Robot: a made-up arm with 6 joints.
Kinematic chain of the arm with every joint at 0, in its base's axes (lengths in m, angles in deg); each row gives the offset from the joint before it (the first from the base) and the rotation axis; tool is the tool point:
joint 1: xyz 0 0 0.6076 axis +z
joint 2: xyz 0.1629 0 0 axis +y
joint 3: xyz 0 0 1.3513 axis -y
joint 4: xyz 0 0 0.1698 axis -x
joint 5: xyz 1.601 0 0 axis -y
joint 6: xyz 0.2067 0 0 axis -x
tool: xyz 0 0 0
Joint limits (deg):
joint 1: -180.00..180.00
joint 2: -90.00..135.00
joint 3: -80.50..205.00
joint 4: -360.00..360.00
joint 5: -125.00..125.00
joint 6: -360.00..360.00
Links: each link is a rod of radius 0.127 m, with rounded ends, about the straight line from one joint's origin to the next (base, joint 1, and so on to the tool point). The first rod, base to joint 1, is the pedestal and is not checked.
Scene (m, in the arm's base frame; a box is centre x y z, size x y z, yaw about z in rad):
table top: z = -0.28
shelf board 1: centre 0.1 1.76 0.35 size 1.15 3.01 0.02 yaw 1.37
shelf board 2: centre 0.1 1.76 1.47 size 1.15 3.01 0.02 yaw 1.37
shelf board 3: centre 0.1 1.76 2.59 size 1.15 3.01 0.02 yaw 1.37
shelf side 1: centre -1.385 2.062 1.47 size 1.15 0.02 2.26 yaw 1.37
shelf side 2: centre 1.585 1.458 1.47 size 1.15 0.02 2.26 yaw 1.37
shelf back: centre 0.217 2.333 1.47 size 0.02 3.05 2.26 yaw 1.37
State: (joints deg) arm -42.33 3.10 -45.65 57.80 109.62 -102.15
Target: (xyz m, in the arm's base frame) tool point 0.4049 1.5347 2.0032
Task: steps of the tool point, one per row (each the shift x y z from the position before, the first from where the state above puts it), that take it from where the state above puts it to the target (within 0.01 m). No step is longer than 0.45 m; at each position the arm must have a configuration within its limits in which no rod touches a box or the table.
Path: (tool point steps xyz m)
1: 0.2101 0.3079 0.1714
2: 0.1060 0.3651 0.1815
3: -0.0138 0.3822 0.1882
4: -0.1338 0.3558 0.1916
5: -0.1343 0.3156 0.0723
6: -0.2101 0.2802 0.0718
7: -0.2758 0.2263 0.0707
8: -0.3273 0.1572 0.0698

